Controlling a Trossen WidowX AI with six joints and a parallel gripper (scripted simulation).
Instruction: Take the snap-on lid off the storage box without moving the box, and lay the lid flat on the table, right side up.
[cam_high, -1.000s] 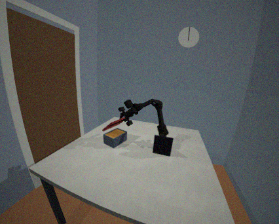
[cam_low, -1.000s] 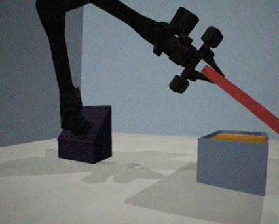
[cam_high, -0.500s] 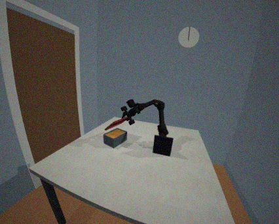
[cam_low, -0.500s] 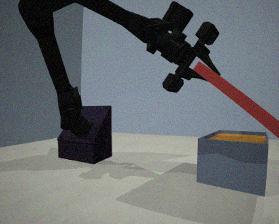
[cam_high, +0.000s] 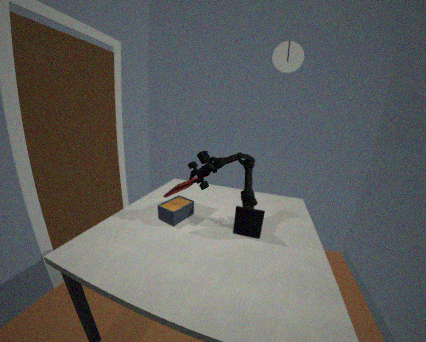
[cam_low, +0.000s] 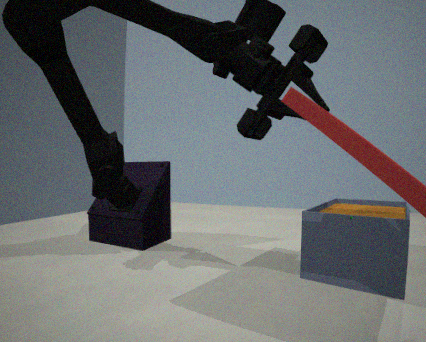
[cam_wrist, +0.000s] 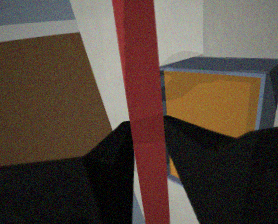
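The red lid is 60 mm ahead of my gripper tip, 50 mm below it and 20 mm to the right of it. Also, from my gripper tip: storage box: 190 mm below, 80 mm to the left, 60 mm ahead.
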